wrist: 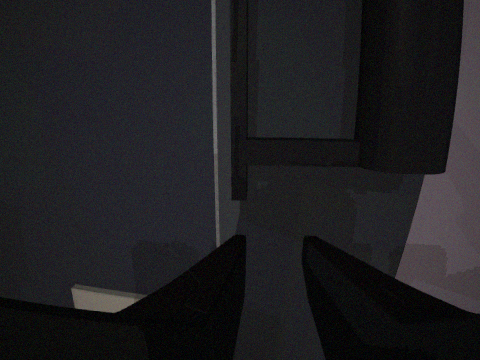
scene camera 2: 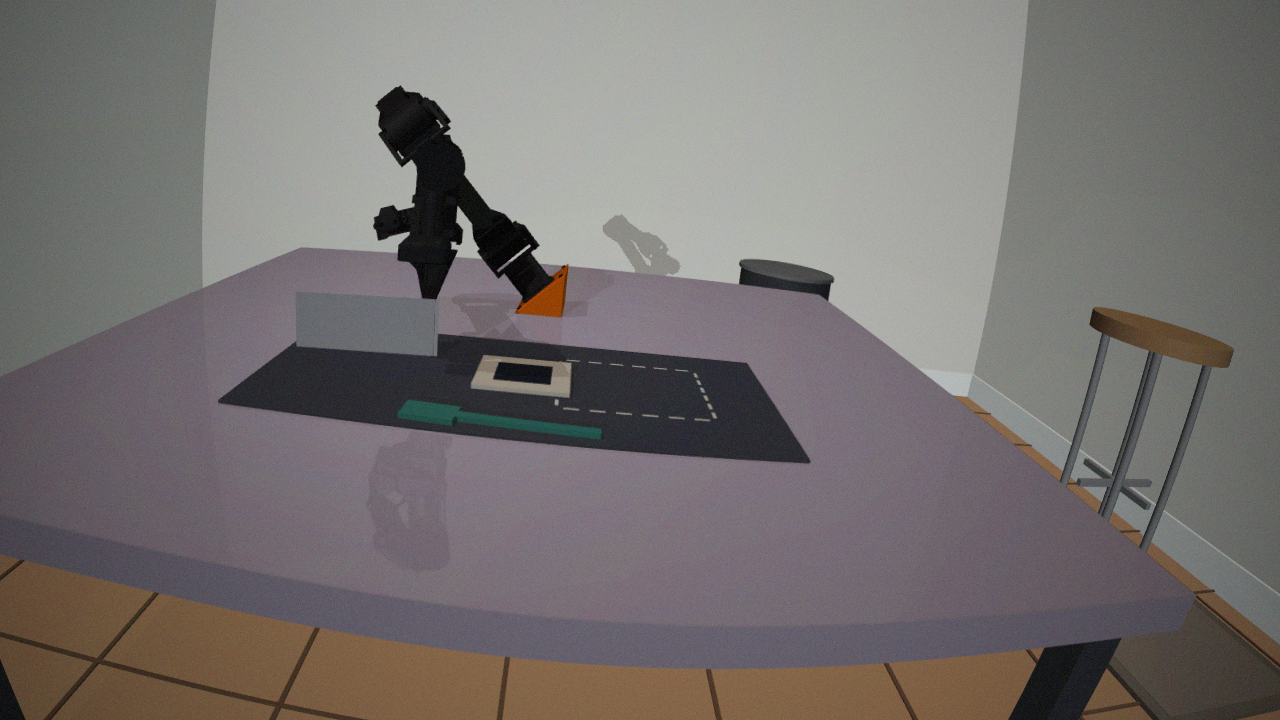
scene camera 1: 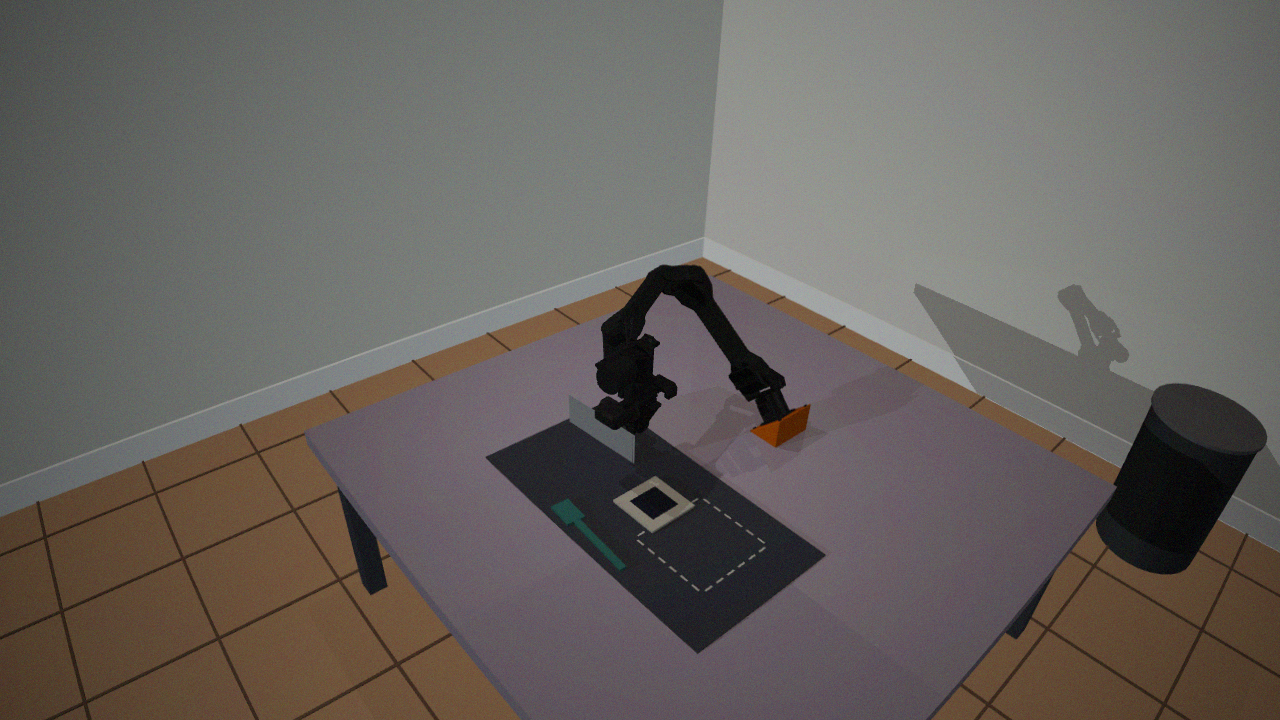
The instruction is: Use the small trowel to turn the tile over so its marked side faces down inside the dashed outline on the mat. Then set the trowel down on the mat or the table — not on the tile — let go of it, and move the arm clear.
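My gripper shows in the wrist view (274,247), and a tile shows there too. A green trowel is out of frame in the wrist view. My gripper shows in scene camera 2 (429,306), as do the tile and the green trowel. My gripper shows in scene camera 1 (635,434), the tile shows in scene camera 1 (653,503), and the green trowel is visible in scene camera 1 as well. On the tile, (wrist: 91,299) and (scene camera 2: 478,379) are the same spot. On the green trowel, (scene camera 1: 566,510) and (scene camera 2: 426,409) are the same spot.
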